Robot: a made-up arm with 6 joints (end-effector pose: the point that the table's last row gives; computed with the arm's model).
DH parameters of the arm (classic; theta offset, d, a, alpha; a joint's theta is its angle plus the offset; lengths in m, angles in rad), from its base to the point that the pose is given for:
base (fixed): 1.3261 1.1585 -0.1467 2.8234
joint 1: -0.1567 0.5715 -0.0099 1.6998
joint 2: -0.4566 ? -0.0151 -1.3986
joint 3: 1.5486 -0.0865 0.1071 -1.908
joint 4: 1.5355 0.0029 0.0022 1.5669
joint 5: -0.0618 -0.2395 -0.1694 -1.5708
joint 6: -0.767 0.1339 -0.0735 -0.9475
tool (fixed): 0.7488 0.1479 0 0
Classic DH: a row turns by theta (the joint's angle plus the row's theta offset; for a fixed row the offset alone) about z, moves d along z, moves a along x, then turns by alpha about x.
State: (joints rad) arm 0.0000 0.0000 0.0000 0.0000 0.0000 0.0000
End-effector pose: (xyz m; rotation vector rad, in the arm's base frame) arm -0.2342 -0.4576 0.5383 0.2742 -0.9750 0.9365
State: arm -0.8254 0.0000 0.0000 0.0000 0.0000 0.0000
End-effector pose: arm 0.0692 -0.6466 0.6503 0.4843 -0.6751 1.7373
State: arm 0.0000 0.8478 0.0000 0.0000 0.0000 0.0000
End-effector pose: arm -0.2676 -0.3646 0.7585 -0.4594 -0.4684 1.0973
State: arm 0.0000 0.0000 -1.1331 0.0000 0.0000 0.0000
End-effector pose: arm 0.1547 -0.5519 0.5120 0.5857 -1.2211 2.0243
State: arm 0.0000 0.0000 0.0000 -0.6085 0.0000 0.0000
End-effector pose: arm -0.2367 -0.4723 0.7759 0.5395 -0.4101 0.8160
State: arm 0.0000 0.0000 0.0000 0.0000 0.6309 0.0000
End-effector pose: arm -0.2342 -0.3332 0.4351 0.8028 -1.2538 0.6054
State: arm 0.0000 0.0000 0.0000 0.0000 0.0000 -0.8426
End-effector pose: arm -0.1655 -0.4576 0.6307 0.6070 -0.1973 0.7119
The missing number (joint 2, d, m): 0.1005
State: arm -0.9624 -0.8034 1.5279 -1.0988 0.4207 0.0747
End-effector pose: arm 0.2109 -0.4060 1.0219 0.7786 0.6835 -0.4138
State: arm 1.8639 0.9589 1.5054 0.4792 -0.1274 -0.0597
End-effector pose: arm 0.4115 0.1731 0.6541 -0.8784 0.8595 -1.5981
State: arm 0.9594 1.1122 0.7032 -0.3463 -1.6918 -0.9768
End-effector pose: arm 0.3290 -0.0087 0.9066 -0.3251 1.9221 -0.9819
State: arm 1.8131 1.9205 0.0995 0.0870 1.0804 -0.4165
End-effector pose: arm 0.1006 0.1879 0.7378 -0.1642 -0.1888 -1.0458
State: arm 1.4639 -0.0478 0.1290 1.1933 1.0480 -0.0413
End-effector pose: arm 0.2530 -0.1767 0.2277 -0.8509 -2.4329 -0.0916
